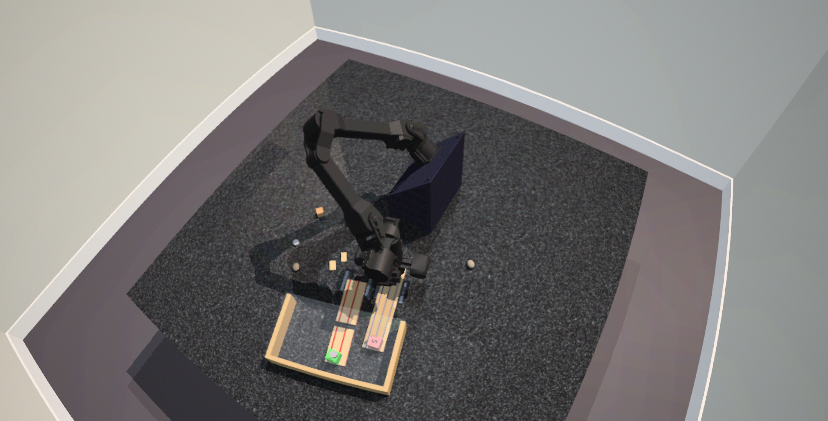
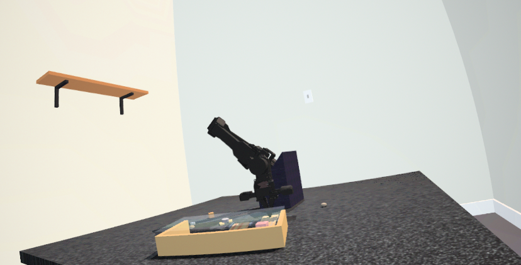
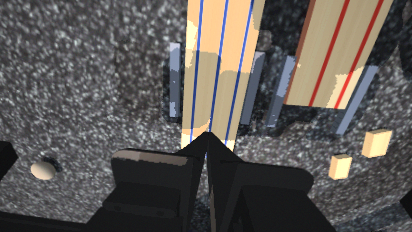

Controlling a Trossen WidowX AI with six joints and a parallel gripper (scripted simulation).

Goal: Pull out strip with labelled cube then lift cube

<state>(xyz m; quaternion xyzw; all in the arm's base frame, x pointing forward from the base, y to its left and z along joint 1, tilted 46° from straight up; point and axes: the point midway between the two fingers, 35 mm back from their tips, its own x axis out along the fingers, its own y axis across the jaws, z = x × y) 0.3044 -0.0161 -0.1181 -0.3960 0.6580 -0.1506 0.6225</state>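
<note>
Right now my gripper tip is 90 mm short of the strip and 30 mm to the right of it.
</note>
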